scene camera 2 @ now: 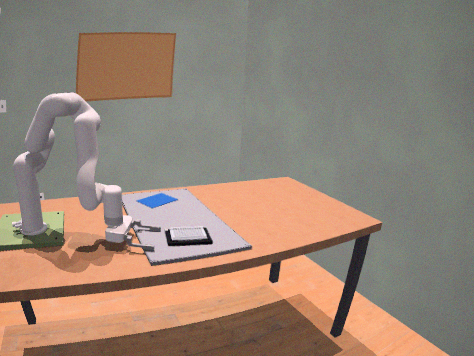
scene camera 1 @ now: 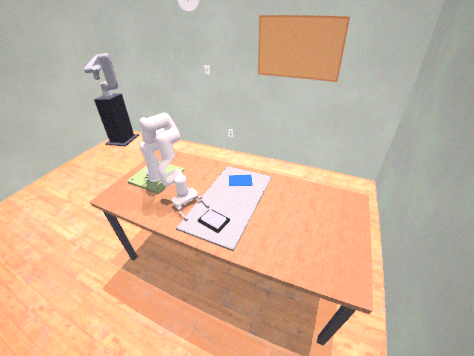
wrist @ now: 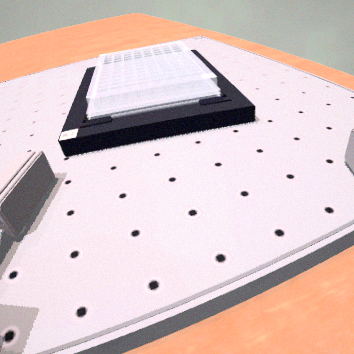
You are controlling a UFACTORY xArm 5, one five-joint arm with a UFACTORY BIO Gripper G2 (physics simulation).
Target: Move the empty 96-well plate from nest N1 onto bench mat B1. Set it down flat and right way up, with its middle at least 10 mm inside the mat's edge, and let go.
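Seen in the pictures: hand, its tool point: point(scene camera 2: 151, 237) point(scene camera 1: 196, 211) point(wrist: 189, 180); arm's base, origin of its link: point(scene camera 2: 33, 229) point(scene camera 1: 156, 176).
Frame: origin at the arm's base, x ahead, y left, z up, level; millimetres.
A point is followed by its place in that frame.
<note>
The clear 96-well plate point(scene camera 1: 214, 219) @(x 582, y -332, z 16 mm) point(scene camera 2: 188, 233) @(x 567, y -340, z 21 mm) point(wrist: 155, 75) @(x 538, y -315, z 19 mm) sits flat in the black nest point(scene camera 1: 202, 225) point(scene camera 2: 190, 243) @(x 552, y -379, z 1 mm) point(wrist: 160, 131) @(x 499, y -294, z -1 mm), its wells facing up. The blue bench mat point(scene camera 1: 240, 180) @(x 647, y 91, z -4 mm) point(scene camera 2: 157, 200) @(x 645, y 87, z -4 mm) lies near the far end of the grey board; it does not show in the wrist view. My gripper point(scene camera 1: 198, 213) @(x 444, y -279, z 4 mm) point(scene camera 2: 156, 239) @(x 444, y -279, z 4 mm) point(wrist: 190, 172) @(x 444, y -279, z 4 mm) is open and empty, low over the board's near side. Its fingers point toward the nest, one to each side and short of it. In the wrist view, parts of both fingers show at the left and right edges.
The grey perforated board point(scene camera 1: 250, 200) @(x 757, y -104, z -6 mm) point(scene camera 2: 210, 220) @(x 740, y -228, z -6 mm) point(wrist: 192, 212) @(x 436, y -274, z -6 mm) carries the nest and the mat on the wooden table point(scene camera 1: 310, 225) @(x 1145, y -234, z -19 mm) point(scene camera 2: 280, 210) @(x 1101, y -275, z -19 mm). The arm stands on a green base plate point(scene camera 1: 137, 179) @(x -130, y -64, z 4 mm) point(scene camera 2: 56, 220) @(x 115, y 56, z -3 mm). Another arm stands on a black pedestal point(scene camera 1: 115, 120) behind the table.
</note>
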